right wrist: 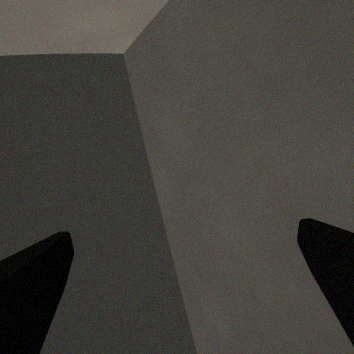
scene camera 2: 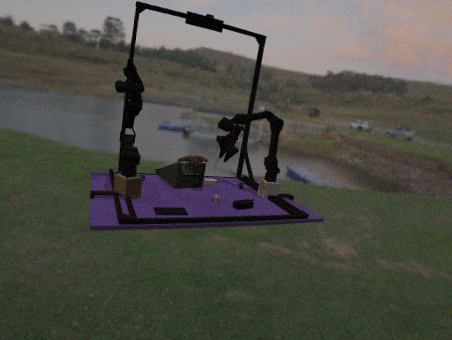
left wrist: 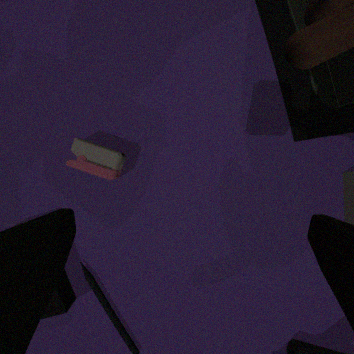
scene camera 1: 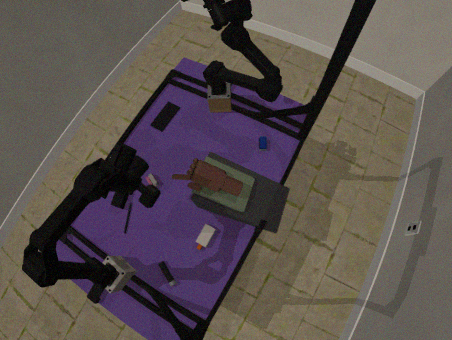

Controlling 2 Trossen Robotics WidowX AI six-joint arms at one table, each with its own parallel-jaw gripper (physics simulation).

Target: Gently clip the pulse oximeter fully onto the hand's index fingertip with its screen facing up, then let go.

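Frame: origin at the left arm's base, x back, y right, z up, level; millimetres.
Where they show: left gripper, between the fingertips: (scene camera 2: pixel 221 160) (left wrist: pixel 194 223) (scene camera 1: pixel 147 184); right gripper, between the fingertips: (right wrist: pixel 186 236) (scene camera 2: pixel 131 63); left arm's base, origin of its link: (scene camera 2: pixel 270 180) (scene camera 1: pixel 108 274); right arm's base, origin of its link: (scene camera 2: pixel 128 175) (scene camera 1: pixel 218 88).
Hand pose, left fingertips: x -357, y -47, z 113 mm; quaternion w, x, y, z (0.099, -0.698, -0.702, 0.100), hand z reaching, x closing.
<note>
Each offset is from my left fingertips to the top centre of the thing. Level surfaces: height alone.
The pulse oximeter {dx -23, dy -92, dz -186 mm} (scene camera 1: pixel 151 180) (scene camera 2: pixel 217 199) (left wrist: pixel 100 155), a small white and pink clip, lies on its side on the purple mat {dz -218 mm} (scene camera 1: pixel 145 147) (scene camera 2: pixel 145 200) (left wrist: pixel 190 175). The brown hand (scene camera 1: pixel 215 180) (scene camera 2: pixel 192 160) rests on a raised green pad, and its index finger (scene camera 1: pixel 181 176) (left wrist: pixel 320 45) sticks out over the mat. My left gripper (scene camera 1: pixel 134 199) (scene camera 2: pixel 225 156) (left wrist: pixel 194 223) is open and empty, above the mat near the oximeter, which shows beyond its fingertips at the left in the left wrist view. My right gripper (right wrist: pixel 186 236) is open and empty, raised away from the table and facing the walls.
A dark wedge (scene camera 1: pixel 270 202) (scene camera 2: pixel 172 175) carries the hand. A white box {dx +28, dy +235, dz -190 mm} (scene camera 1: pixel 205 236) with an orange end, a black cylinder {dx +230, dy +202, dz -191 mm} (scene camera 1: pixel 166 273), a thin black stick {dx +162, dy -80, dz -209 mm} (scene camera 1: pixel 128 217) (left wrist: pixel 110 307), a blue item {dx -434, dy +195, dz -186 mm} (scene camera 1: pixel 263 143), a black slab {dx -299, dy -265, dz -210 mm} (scene camera 1: pixel 165 116) and a black box {dx +108, dy -164, dz -183 mm} (scene camera 2: pixel 243 204) lie around.
</note>
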